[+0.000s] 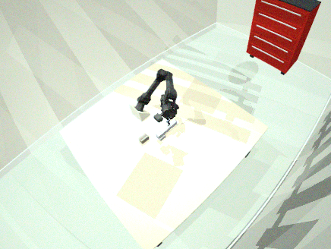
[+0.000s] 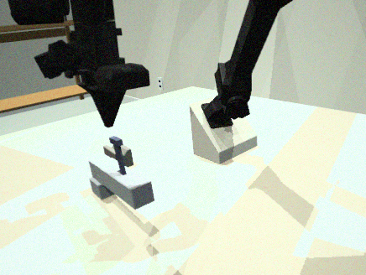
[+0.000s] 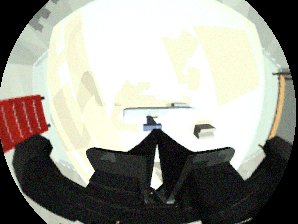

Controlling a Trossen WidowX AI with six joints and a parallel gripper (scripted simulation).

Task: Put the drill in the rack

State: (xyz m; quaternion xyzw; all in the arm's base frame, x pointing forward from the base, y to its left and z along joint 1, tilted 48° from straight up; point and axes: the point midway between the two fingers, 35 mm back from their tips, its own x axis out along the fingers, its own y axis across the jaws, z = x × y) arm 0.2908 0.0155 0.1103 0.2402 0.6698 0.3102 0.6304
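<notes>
Now: gripper tip 10 mm past the blue key, 10 mm to the right of it and 50 mm above it. From my gripper tip the other things lie so: grey block: 20 mm to the right, 110 mm below; then grey rack: 70 mm behind, 200 mm to the right, 140 mm below; then drill: 40 mm to the right, 100 mm below.
</notes>
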